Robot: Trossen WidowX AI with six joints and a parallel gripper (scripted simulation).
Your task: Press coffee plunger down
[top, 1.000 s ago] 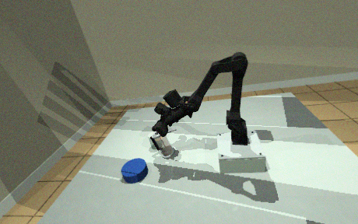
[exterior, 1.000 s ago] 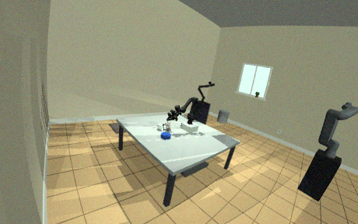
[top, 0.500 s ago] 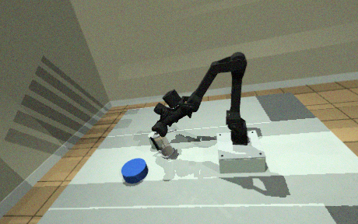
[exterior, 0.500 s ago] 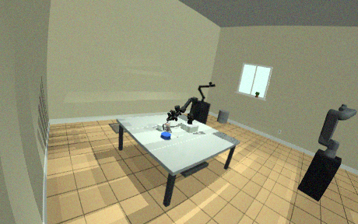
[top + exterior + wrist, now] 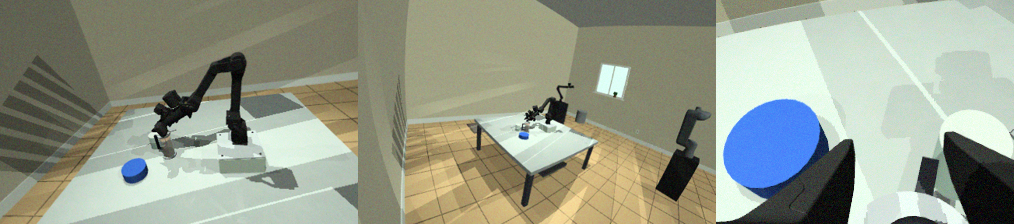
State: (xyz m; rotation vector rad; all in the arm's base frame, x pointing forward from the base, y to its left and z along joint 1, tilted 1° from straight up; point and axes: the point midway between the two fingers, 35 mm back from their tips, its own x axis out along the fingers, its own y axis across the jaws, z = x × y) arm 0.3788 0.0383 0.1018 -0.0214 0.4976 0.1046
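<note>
Now: gripper tip 8 cm above the coffee press, 2 cm past it and 1 cm to the left of it.
</note>
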